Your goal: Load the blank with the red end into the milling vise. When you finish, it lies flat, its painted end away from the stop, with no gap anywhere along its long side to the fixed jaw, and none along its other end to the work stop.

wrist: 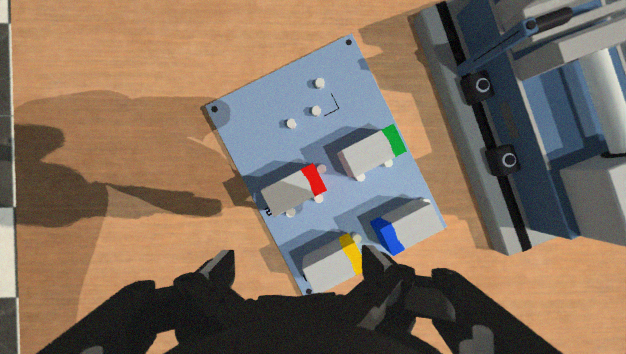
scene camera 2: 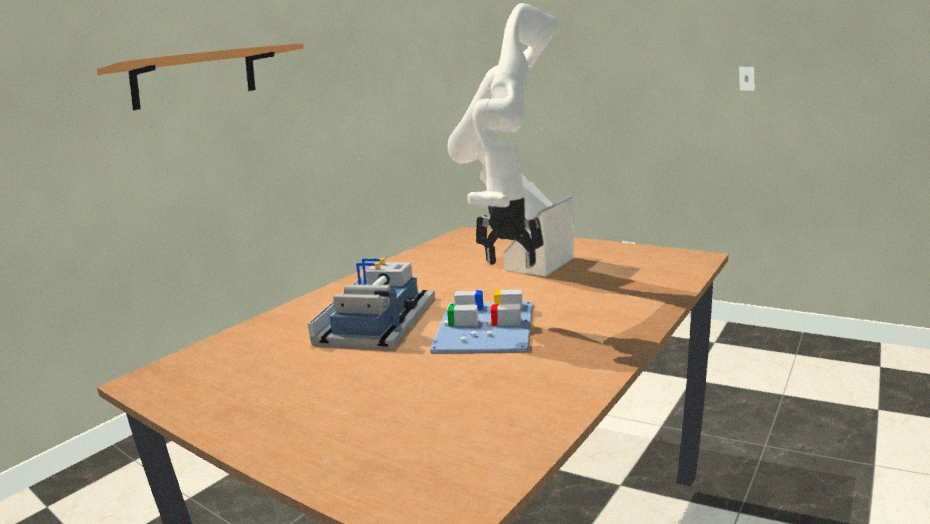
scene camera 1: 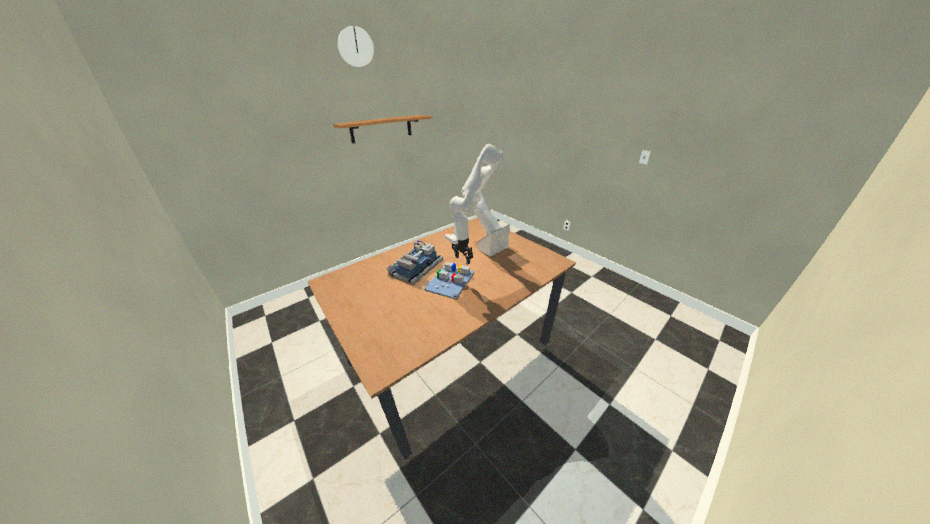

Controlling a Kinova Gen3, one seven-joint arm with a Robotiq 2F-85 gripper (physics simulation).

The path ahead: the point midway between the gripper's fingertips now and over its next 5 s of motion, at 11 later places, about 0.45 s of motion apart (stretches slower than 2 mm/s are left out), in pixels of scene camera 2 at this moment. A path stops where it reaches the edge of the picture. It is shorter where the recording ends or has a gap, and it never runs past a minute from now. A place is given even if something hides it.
The gripper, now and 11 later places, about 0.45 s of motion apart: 511, 265; 507, 241; 469, 240; 424, 242; 387, 245; 378, 248; 377, 248; 377, 247; 379, 246; 379, 245; 377, 246; 380, 245
